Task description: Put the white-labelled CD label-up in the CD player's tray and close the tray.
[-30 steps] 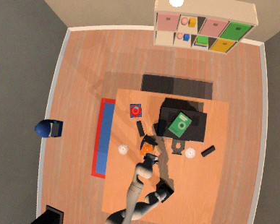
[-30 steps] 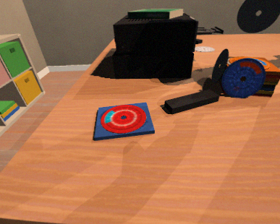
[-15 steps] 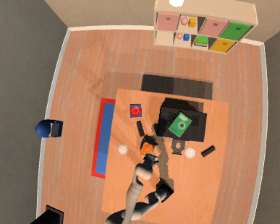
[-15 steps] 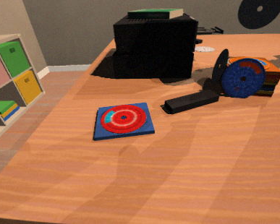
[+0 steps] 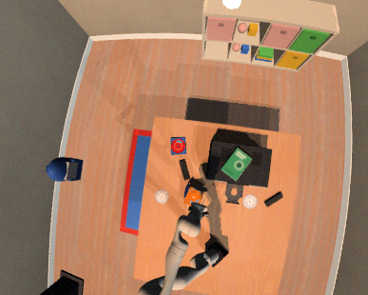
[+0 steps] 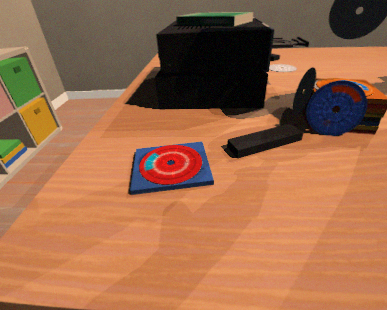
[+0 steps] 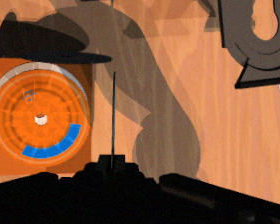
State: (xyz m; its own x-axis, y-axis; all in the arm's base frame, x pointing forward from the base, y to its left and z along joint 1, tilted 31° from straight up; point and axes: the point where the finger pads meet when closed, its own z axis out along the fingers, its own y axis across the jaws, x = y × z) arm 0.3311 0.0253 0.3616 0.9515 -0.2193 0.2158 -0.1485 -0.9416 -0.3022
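My hand is 10 mm to the left of the cd and 70 mm above it. The rest, counted from my hand: green book 320 mm ahead, 200 mm to the right, 100 mm below.
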